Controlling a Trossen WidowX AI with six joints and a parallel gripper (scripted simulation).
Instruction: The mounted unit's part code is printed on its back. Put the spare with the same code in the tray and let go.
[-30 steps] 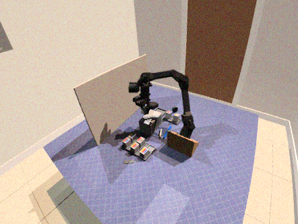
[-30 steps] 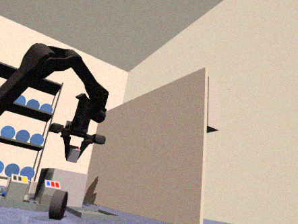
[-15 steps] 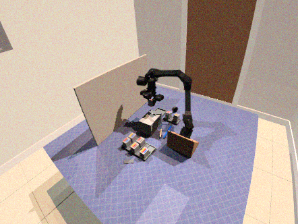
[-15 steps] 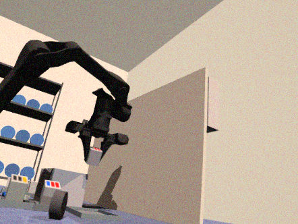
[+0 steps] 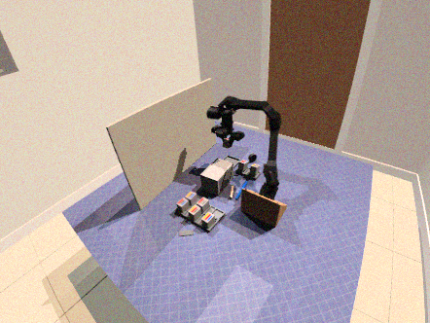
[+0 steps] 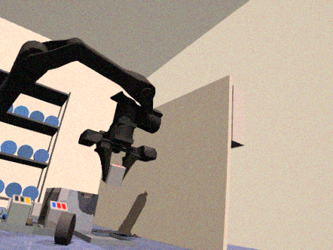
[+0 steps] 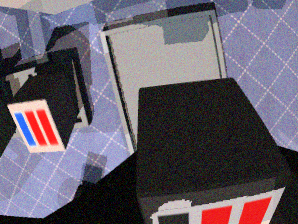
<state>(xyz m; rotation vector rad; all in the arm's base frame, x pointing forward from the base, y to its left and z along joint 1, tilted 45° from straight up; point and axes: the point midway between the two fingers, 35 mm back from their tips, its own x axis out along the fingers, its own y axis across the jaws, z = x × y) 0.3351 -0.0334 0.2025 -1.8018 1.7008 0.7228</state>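
The flat grey tray is 120 mm below my gripper tip. From my gripper tip the other things lie so: grey spare block 30 mm above; then black wheel 100 mm behind, 110 mm to the right, 100 mm below; then grey box 60 mm behind, 180 mm to the left, 80 mm below.
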